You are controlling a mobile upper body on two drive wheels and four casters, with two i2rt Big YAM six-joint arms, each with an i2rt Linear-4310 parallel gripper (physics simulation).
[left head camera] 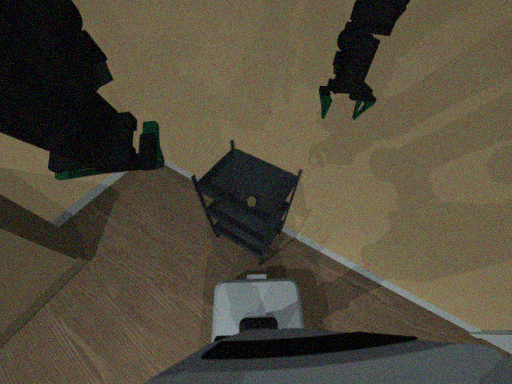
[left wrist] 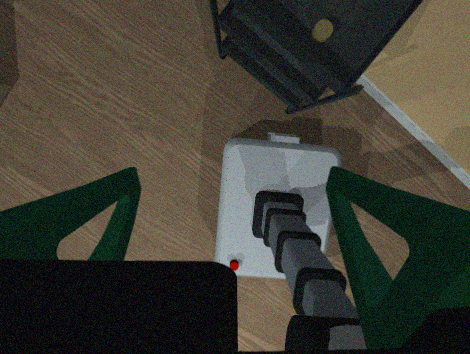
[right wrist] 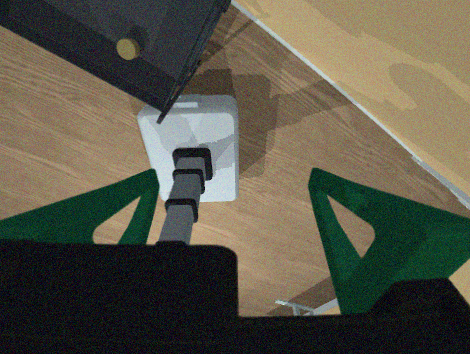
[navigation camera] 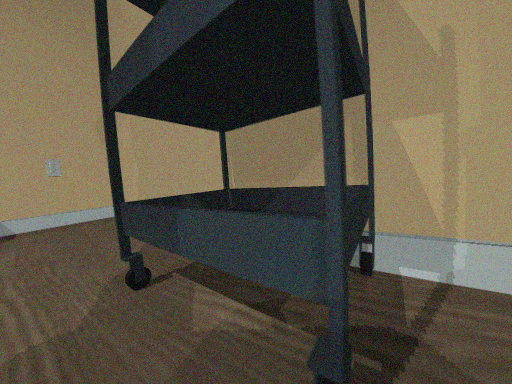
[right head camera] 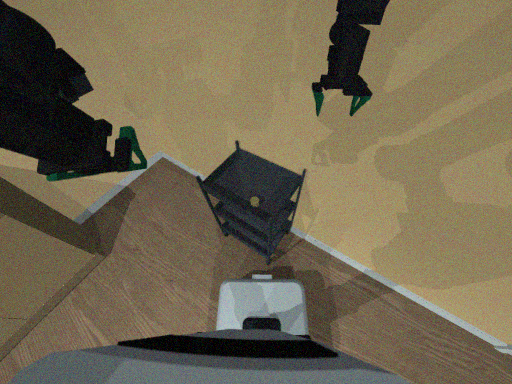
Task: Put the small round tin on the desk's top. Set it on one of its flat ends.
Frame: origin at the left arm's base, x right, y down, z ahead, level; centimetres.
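Seen in the pictures: left gripper, fingertip midpoint: (left head camera: 135,166) (left wrist: 233,177) (right head camera: 121,167); right gripper, fingertip midpoint: (left head camera: 338,118) (right wrist: 233,176) (right head camera: 334,115).
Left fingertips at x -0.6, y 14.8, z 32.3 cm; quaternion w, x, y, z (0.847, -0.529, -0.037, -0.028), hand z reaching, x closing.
Observation:
A point is followed by its place in that frame.
The small round tin (left head camera: 251,201) {x 19.7, y 71.5, z 61.3 cm} (right head camera: 255,201) {x 20.2, y 71.5, z 61.3 cm} (left wrist: 322,30) {x 19.4, y 71.6, z 61.7 cm} (right wrist: 128,49) {x 20.4, y 71.5, z 62.2 cm} is yellowish and lies inside the top tray of a dark cart (left head camera: 204,202) {x -8.7, y 87.4, z 71.3 cm} (right head camera: 211,205) {x -9.0, y 90.8, z 71.0 cm} (navigation camera: 331,150) {x 26.6, y 116.3, z 46.1 cm}. A round flat face points up. My left gripper (left head camera: 109,171) (right head camera: 97,171) (left wrist: 233,177) {x -0.6, y 14.8, z 32.4 cm} is open and empty, left of the cart in the head views. My right gripper (left head camera: 339,118) {x 45.4, y 22.5, z 58.8 cm} (right head camera: 335,115) {x 45.4, y 22.5, z 58.8 cm} (right wrist: 233,176) {x 45.4, y 22.5, z 58.8 cm} is open and empty, up and right of the cart. Both are apart from the tin. No desk can be clearly made out.
My white base (left head camera: 257,300) {x 22.4, y 115.0, z 19.6 cm} (right head camera: 262,300) {x 22.9, y 115.0, z 19.6 cm} (left wrist: 240,175) {x 4.5, y 115.0, z 16.4 cm} (right wrist: 220,130) {x 39.2, y 115.0, z 20.4 cm} is close to the cart's near corner. Tan walls with a pale baseboard (left head camera: 350,260) {x 94.9, y 130.7, z 44.0 cm} (navigation camera: 420,255) {x 53.2, y 135.9, z 70.4 cm} run behind the cart. A large tan, box-like piece (left head camera: 35,275) {x -122.2, y 109.5, z 29.9 cm} (right head camera: 40,270) {x -124.8, y 100.9, z 26.1 cm} is at the lower left; I cannot tell what it is.

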